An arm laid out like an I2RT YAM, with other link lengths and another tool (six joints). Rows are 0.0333 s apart.
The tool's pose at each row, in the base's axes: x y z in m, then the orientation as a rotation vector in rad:
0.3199, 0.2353, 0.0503, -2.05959, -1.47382, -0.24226
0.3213, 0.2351, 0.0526, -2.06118, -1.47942, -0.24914
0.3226, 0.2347, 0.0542, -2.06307, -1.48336, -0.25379
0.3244, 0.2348, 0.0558, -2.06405, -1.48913, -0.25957
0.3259, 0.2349, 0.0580, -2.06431, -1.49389, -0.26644
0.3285, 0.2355, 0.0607, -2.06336, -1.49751, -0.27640
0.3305, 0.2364, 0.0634, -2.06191, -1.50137, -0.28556
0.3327, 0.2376, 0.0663, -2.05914, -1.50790, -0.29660
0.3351, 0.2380, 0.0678, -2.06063, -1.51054, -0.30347
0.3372, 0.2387, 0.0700, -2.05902, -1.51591, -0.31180
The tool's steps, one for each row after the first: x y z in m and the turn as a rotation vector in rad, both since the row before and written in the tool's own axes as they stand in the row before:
0.0014, 0.0005, -0.0022, -0.00611, 0.00030, -0.00450
0.0009, 0.0007, -0.0018, -0.00477, -0.00024, -0.00284
0.0015, 0.0011, -0.0016, -0.00520, -0.00013, -0.00455
0.0017, 0.0006, -0.0020, -0.00491, 0.00124, -0.00441
0.0027, 0.0014, -0.0023, -0.00521, 0.00395, -0.00481
0.0027, 0.0008, -0.0020, -0.00455, 0.00361, -0.00496
0.0031, 0.0009, -0.0020, -0.00533, 0.00387, -0.00751
0.0019, 0.0017, -0.0014, -0.00522, 0.00162, -0.00266
0.0024, 0.0011, -0.0017, -0.00452, 0.00246, -0.00576

